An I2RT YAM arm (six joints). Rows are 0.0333 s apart.
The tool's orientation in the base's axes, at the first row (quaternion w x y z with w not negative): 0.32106 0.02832 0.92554 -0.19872
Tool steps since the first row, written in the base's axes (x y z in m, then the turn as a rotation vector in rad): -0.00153 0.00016 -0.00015 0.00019 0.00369 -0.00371; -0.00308 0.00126 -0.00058 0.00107 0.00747 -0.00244; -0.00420 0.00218 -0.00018 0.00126 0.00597 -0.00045; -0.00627 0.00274 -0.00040 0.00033 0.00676 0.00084; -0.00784 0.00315 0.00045 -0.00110 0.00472 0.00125; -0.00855 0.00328 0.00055 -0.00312 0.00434 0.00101; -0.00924 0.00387 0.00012 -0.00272 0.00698 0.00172; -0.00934 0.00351 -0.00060 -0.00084 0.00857 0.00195; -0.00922 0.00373 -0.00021 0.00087 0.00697 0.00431; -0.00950 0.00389 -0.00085 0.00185 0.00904 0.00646; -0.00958 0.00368 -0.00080 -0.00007 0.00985 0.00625
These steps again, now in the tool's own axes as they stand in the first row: 0.00129 -0.00008 -0.00085 0.00182 0.00472 0.00134; 0.00270 0.00081 -0.00187 0.00007 0.00791 -0.00052; 0.00327 0.00131 -0.00316 -0.00117 0.00587 -0.00125; 0.00500 0.00153 -0.00443 -0.00128 0.00598 -0.00302; 0.00570 0.00133 -0.00611 -0.00024 0.00370 -0.00336; 0.00619 0.00128 -0.00664 0.00153 0.00308 -0.00422; 0.00696 0.00185 -0.00697 0.00059 0.00533 -0.00551; 0.00750 0.00176 -0.00637 -0.00116 0.00705 -0.00519; 0.00715 0.00184 -0.00667 -0.00382 0.00506 -0.00526; 0.00775 0.00216 -0.00643 -0.00606 0.00639 -0.00703; 0.00780 0.00194 -0.00643 -0.00447 0.00686 -0.00831
